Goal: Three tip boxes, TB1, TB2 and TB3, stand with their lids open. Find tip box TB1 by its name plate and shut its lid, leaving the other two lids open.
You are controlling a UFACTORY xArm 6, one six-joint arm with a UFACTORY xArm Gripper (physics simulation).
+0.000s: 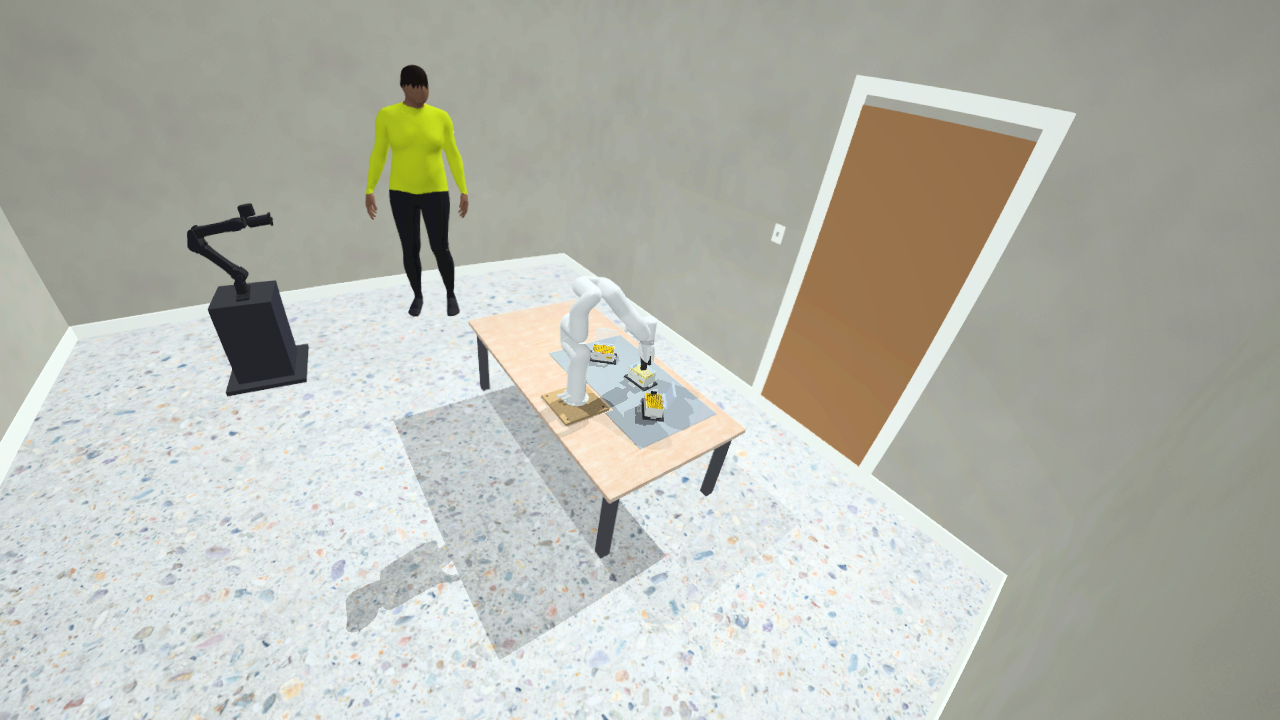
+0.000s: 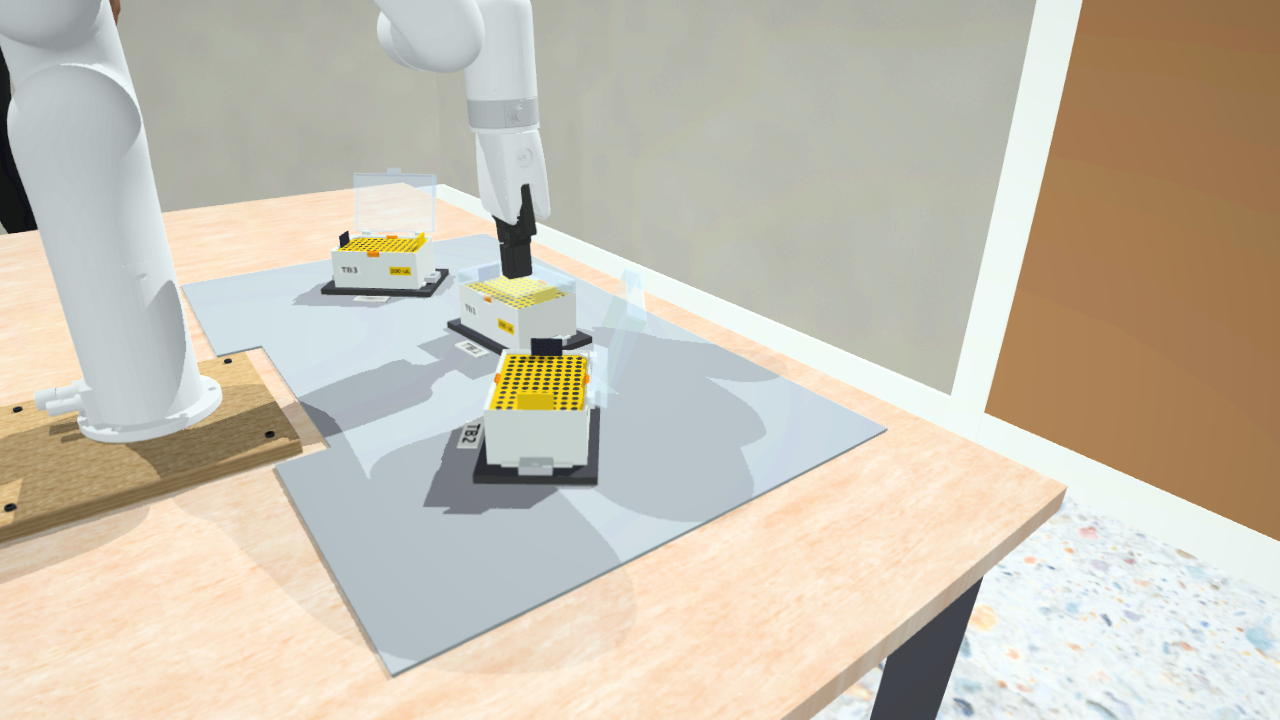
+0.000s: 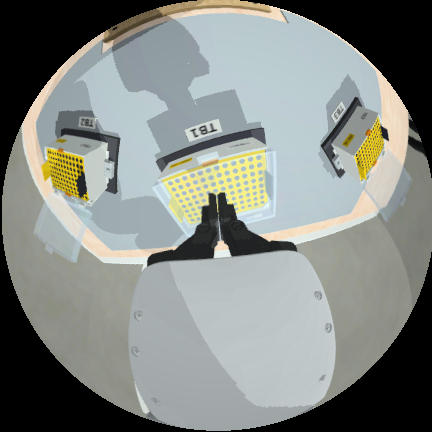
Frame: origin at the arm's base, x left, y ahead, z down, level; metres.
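Where they show: gripper, fingertip midpoint: (image 1: 643,369) (image 2: 517,276) (image 3: 216,203); arm's base, origin of the base link: (image 1: 575,398) (image 2: 153,410).
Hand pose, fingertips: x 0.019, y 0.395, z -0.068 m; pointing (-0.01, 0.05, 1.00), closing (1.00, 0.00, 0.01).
Note:
Things, the pixels of their top centre, and the offset from my fingertips. "*": a spot on its surface instead. Level surfaces: height alone.
- Tip box TB1, middle of its top: (image 3: 218,194) (image 2: 507,276) (image 1: 641,369) dy -0.012, dx +0.002, dz +0.000 m
- Tip box TB2, middle of its top: (image 2: 528,372) (image 3: 59,169) (image 1: 652,399) dy -0.084, dx -0.221, dz +0.011 m
- Tip box TB3, surface spot: (image 2: 362,268) (image 1: 599,356) * dy -0.131, dx +0.244, dz +0.041 m
- grey mat, its level: dz +0.077 m
- wooden table, its level: dz +0.080 m
Tip box TB1 (image 1: 640,378) (image 2: 550,318) (image 3: 235,149) stands in the middle, behind its name plate (image 2: 470,349) (image 3: 203,130). Its clear lid (image 2: 556,279) (image 3: 273,175) lies down over the yellow tip rack. My gripper (image 1: 642,367) (image 2: 517,274) (image 3: 216,203) is shut and empty, fingertips pointing down at the lid's top; whether they touch it I cannot tell. Tip box TB2 (image 1: 654,406) (image 2: 537,437) (image 3: 96,172) has its lid (image 2: 623,331) (image 3: 62,230) standing open. Tip box TB3 (image 1: 603,353) (image 2: 362,268) (image 3: 352,137) has its lid (image 2: 394,203) (image 3: 390,185) standing open.
The boxes stand on a grey mat (image 2: 429,573) (image 3: 300,65) on the wooden table (image 1: 626,470) (image 2: 760,591). The arm's base is bolted to a wooden board (image 1: 559,413) (image 2: 232,429). A person (image 1: 418,152) and a black arm on a pedestal (image 1: 250,331) stand beyond the table.

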